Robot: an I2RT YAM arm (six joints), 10 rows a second.
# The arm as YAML. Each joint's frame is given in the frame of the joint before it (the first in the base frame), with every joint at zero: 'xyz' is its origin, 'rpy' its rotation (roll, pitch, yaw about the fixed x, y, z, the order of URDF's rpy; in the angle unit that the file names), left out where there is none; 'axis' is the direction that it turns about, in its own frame. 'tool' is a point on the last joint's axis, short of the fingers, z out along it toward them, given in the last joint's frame.
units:
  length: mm
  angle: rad
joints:
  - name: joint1
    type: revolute
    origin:
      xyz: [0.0, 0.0, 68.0]
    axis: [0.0, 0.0, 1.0]
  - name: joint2
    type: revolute
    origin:
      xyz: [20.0, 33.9, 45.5]
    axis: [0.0, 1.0, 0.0]
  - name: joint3
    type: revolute
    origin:
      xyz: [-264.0, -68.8, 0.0]
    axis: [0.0, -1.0, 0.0]
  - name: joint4
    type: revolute
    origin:
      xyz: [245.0, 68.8, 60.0]
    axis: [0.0, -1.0, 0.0]
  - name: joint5
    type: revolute
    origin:
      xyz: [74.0, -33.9, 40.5]
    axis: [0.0, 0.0, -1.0]
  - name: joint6
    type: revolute
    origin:
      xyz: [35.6, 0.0, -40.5]
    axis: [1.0, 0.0, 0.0]
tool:
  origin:
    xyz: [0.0, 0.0, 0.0]
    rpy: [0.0, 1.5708, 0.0]
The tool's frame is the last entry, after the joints.
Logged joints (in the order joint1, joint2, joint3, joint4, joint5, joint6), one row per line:
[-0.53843, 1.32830, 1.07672, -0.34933, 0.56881, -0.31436]
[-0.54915, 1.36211, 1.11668, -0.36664, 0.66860, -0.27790]
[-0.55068, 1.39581, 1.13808, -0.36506, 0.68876, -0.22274]
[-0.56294, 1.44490, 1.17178, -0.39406, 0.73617, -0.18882]
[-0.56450, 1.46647, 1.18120, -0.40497, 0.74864, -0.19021]
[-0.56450, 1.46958, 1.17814, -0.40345, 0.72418, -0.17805]
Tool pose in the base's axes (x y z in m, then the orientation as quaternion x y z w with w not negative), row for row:
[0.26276, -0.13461, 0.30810, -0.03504, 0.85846, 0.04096, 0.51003]
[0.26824, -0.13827, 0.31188, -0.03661, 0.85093, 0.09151, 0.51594]
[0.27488, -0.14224, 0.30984, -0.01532, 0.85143, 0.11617, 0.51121]
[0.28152, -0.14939, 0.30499, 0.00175, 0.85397, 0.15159, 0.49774]
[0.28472, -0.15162, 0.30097, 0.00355, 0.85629, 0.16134, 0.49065]
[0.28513, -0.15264, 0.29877, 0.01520, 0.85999, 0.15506, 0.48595]
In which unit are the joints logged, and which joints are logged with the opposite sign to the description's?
The joints are logged in radians. Opposite sign: joint5.
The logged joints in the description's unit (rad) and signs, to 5 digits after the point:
[-0.53843, 1.32830, 1.07672, -0.34933, -0.56881, -0.31436]
[-0.54915, 1.36211, 1.11668, -0.36664, -0.66860, -0.27790]
[-0.55068, 1.39581, 1.13808, -0.36506, -0.68876, -0.22274]
[-0.56294, 1.44490, 1.17178, -0.39406, -0.73617, -0.18882]
[-0.56450, 1.46647, 1.18120, -0.40497, -0.74864, -0.19021]
[-0.56450, 1.46958, 1.17814, -0.40345, -0.72418, -0.17805]

